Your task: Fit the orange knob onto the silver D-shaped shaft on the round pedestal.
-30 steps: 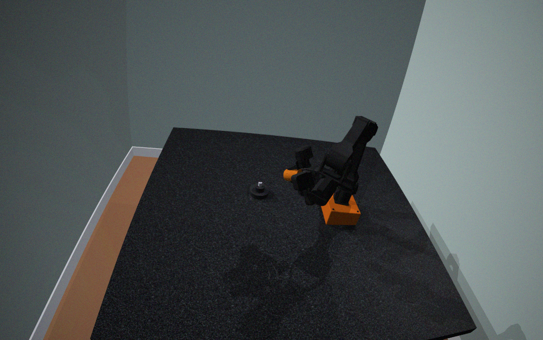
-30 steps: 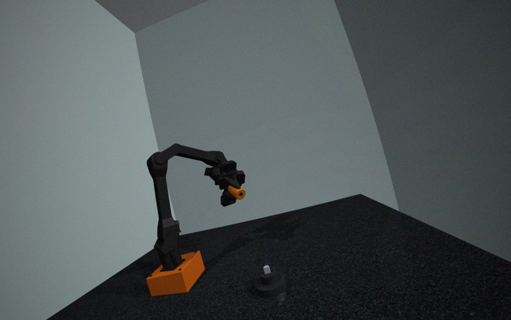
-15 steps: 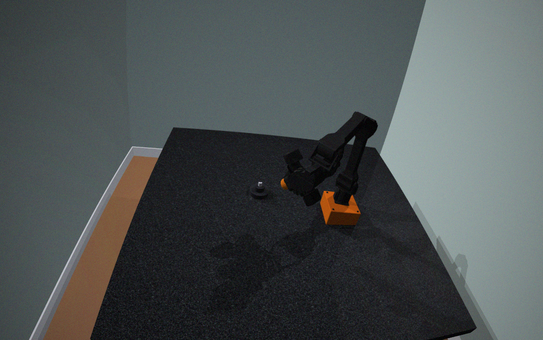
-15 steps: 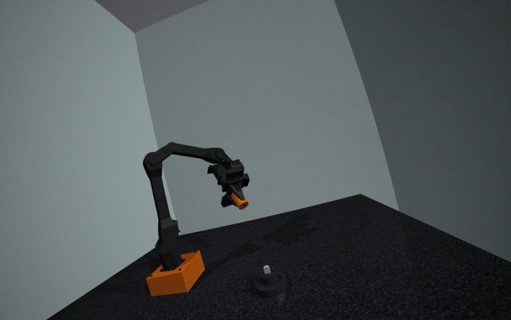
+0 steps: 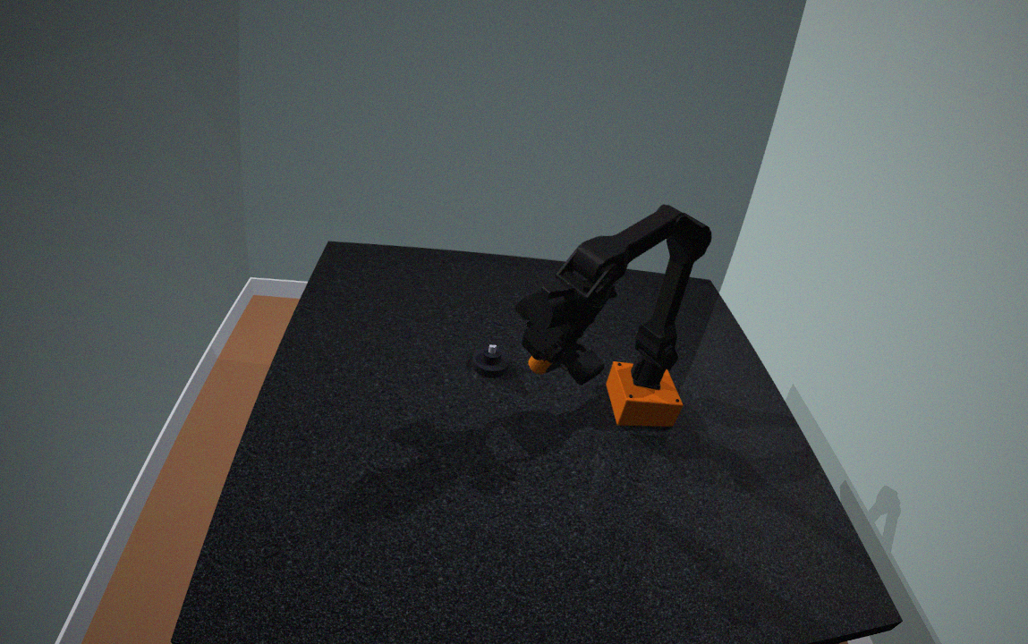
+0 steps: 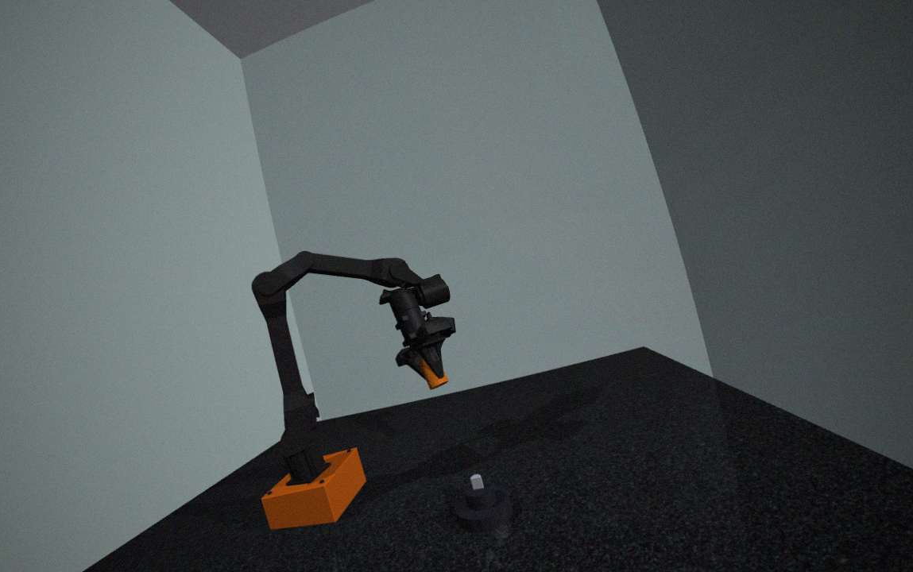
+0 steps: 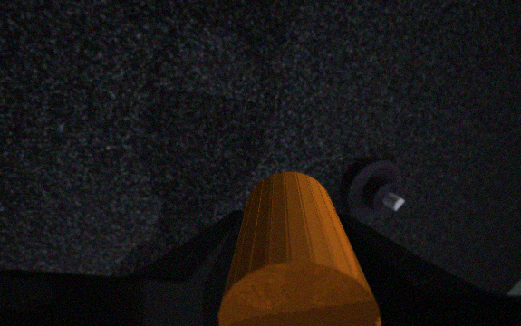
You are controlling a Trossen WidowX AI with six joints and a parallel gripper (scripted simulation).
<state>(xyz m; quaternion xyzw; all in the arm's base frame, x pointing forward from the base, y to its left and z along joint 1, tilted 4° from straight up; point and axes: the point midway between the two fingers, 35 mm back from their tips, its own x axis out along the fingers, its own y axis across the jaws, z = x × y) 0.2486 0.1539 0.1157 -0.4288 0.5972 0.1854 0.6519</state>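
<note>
Now: the orange knob 10 mm behind my gripper tip, 10 mm to the left of it and 30 mm above it. From my gripper tip the other things lie so: dark round pedestal 100 mm ahead, 180 mm to the right, 140 mm below.
</note>
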